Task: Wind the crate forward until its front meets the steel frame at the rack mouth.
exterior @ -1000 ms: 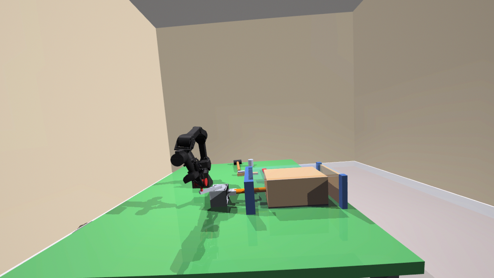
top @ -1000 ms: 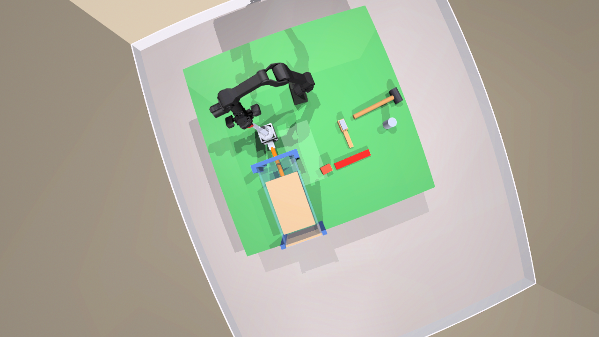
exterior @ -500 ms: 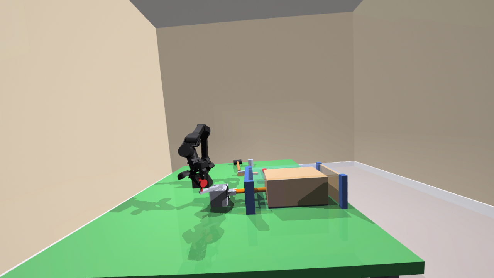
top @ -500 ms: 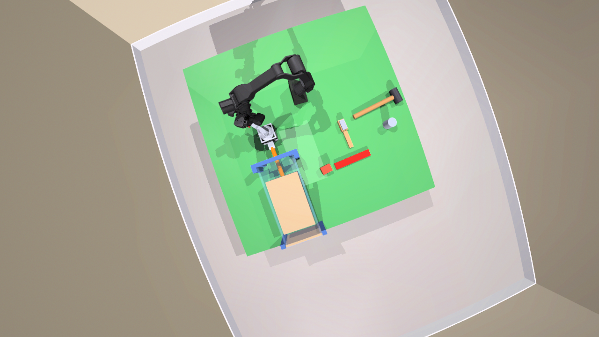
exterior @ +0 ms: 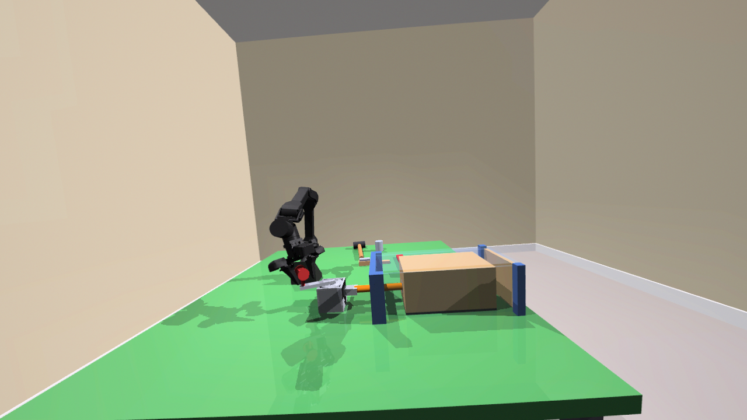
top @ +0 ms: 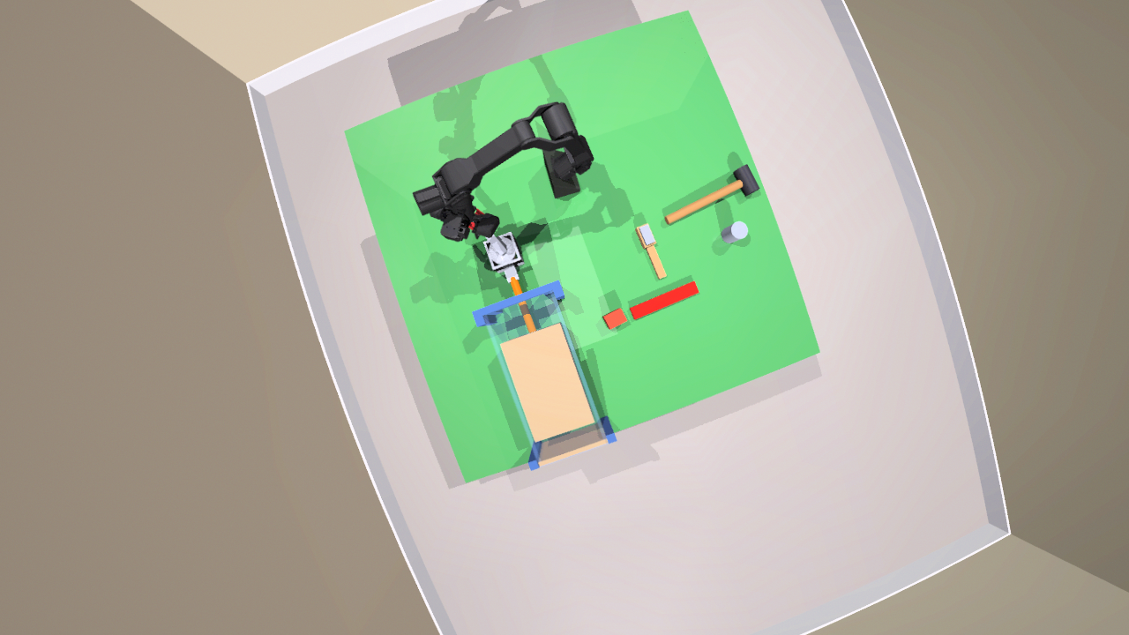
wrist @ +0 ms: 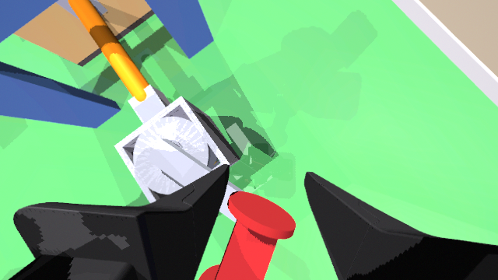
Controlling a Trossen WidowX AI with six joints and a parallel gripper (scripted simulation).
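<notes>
Right now the red knob is 20 mm to the left of my gripper tip and 20 mm behind it. Also, from my gripper tip: blue steel frame 210 mm ahead, 100 mm to the left, 20 mm below; winch 100 mm below, 70 mm to the left, 40 mm ahead; winch handle 40 mm to the left, 30 mm below, 10 mm ahead.
</notes>
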